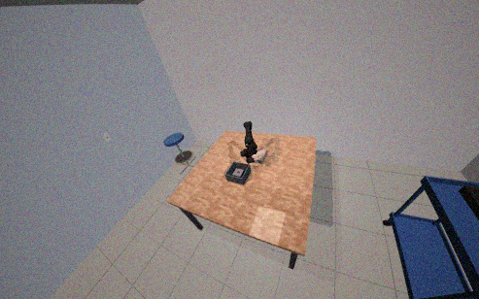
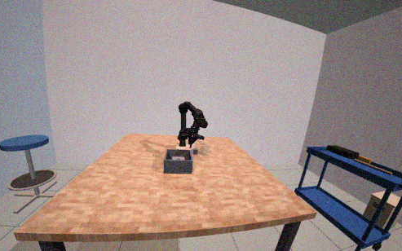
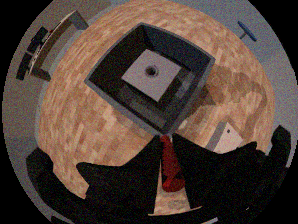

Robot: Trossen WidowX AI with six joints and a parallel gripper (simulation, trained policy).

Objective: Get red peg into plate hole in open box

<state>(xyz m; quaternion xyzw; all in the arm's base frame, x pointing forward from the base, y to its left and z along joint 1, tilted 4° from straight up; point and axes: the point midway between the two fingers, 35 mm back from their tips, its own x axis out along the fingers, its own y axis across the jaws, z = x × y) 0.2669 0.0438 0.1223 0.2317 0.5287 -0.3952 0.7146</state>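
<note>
Now: the red peg 1 cm to the left of my gripper tip, 1 cm behind it and 1 cm above it. The rest, counted from my gripper tip: dark box: 12 cm below, 9 cm to the right, 7 cm ahead; grey plate: 10 cm below, 9 cm to the right, 7 cm ahead.
</note>
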